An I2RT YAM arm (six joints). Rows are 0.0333 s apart.
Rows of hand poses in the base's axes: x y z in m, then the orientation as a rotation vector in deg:
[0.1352, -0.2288, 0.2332, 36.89, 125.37, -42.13]
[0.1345, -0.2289, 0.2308, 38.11, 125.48, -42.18]
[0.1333, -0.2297, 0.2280, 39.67, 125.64, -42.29]
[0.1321, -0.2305, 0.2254, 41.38, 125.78, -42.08]
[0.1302, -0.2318, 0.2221, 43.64, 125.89, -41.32]
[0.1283, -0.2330, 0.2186, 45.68, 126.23, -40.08]
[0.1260, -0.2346, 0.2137, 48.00, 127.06, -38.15]
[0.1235, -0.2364, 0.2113, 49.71, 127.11, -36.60]
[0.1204, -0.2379, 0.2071, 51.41, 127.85, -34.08]
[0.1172, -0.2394, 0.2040, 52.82, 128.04, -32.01]
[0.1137, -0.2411, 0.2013, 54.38, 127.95, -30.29]
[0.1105, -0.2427, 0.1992, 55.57, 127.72, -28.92]
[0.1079, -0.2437, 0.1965, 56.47, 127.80, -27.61]
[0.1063, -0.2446, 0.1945, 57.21, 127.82, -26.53]
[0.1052, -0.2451, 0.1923, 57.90, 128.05, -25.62]
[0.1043, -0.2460, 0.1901, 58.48, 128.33, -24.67]
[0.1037, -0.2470, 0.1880, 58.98, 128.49, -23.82]
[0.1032, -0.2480, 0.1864, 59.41, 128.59, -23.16]
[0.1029, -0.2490, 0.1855, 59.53, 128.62, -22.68]
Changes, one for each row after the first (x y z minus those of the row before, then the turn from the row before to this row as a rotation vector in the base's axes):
[-0.0007, -0.0001, -0.0024, 0.42, 0.06, -0.90]
[-0.0012, -0.0008, -0.0028, 0.52, 0.13, -1.16]
[-0.0012, -0.0008, -0.0026, 0.75, -0.01, -1.16]
[-0.0019, -0.0013, -0.0033, 1.25, -0.26, -1.37]
[-0.0019, -0.0012, -0.0035, 1.56, -0.23, -1.05]
[-0.0023, -0.0016, -0.0049, 2.27, -0.06, -1.01]
[-0.0025, -0.0018, -0.0024, 1.51, -0.55, -0.75]
[-0.0031, -0.0015, -0.0042, 2.37, -0.34, -0.40]
[-0.0032, -0.0015, -0.0031, 1.78, -0.60, -0.39]
[-0.0035, -0.0017, -0.0027, 1.52, -0.65, -0.63]
[-0.0032, -0.0016, -0.0021, 1.14, -0.64, -0.49]
[-0.0026, -0.0010, -0.0027, 1.13, -0.37, -0.26]
[-0.0016, -0.0009, -0.0020, 0.92, -0.33, -0.22]
[-0.0011, -0.0005, -0.0022, 0.88, -0.08, -0.20]
[-0.0009, -0.0009, -0.0022, 0.89, -0.07, -0.11]
[-0.0006, -0.0010, -0.0021, 0.75, -0.13, -0.10]
[-0.0005, -0.0010, -0.0016, 0.59, -0.11, -0.11]
[-0.0003, -0.0010, -0.0009, 0.34, -0.15, 0.05]

